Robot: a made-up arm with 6 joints. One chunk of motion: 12 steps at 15 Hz.
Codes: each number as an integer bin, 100 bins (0 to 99) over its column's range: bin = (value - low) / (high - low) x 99, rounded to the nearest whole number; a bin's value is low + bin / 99 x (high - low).
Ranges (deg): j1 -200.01..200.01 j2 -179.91..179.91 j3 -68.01..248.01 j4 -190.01..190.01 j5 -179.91..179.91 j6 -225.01..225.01
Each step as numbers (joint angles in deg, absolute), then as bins.
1 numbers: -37.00 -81.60 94.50 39.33 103.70 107.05
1 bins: 40 27 51 60 78 73
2 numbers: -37.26 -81.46 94.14 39.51 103.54 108.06
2 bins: 40 27 51 60 78 73
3 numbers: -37.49 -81.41 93.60 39.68 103.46 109.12
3 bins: 40 27 51 60 78 74
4 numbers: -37.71 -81.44 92.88 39.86 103.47 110.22
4 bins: 40 27 50 60 78 74
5 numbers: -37.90 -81.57 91.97 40.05 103.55 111.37
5 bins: 40 27 50 60 78 74
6 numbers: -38.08 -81.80 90.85 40.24 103.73 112.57
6 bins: 40 27 50 60 78 74
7 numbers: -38.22 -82.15 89.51 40.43 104.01 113.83
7 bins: 40 27 49 60 78 75
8 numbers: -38.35 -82.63 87.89 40.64 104.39 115.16
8 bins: 40 27 49 60 78 75
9 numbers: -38.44 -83.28 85.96 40.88 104.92 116.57
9 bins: 40 27 48 60 78 75
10 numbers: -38.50 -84.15 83.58 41.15 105.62 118.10
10 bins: 40 26 47 60 79 75
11 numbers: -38.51 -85.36 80.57 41.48 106.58 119.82
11 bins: 40 26 47 60 79 76
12 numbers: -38.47 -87.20 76.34 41.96 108.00 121.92
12 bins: 40 26 45 60 79 76
